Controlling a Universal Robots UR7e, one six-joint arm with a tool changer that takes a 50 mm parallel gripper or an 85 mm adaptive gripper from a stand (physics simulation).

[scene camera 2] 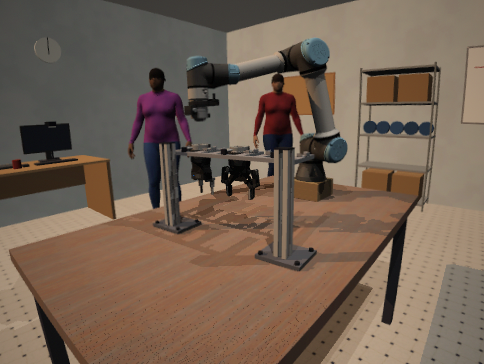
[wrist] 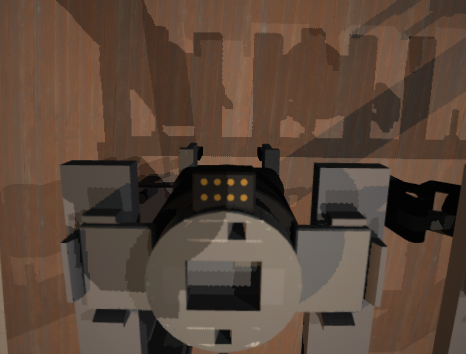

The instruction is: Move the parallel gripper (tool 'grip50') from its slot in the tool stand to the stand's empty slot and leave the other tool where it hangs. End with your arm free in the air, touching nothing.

parallel gripper: scene camera 2; wrist
same spot on parallel gripper: (wrist: 225, 258) = (scene camera 2: 202, 144)
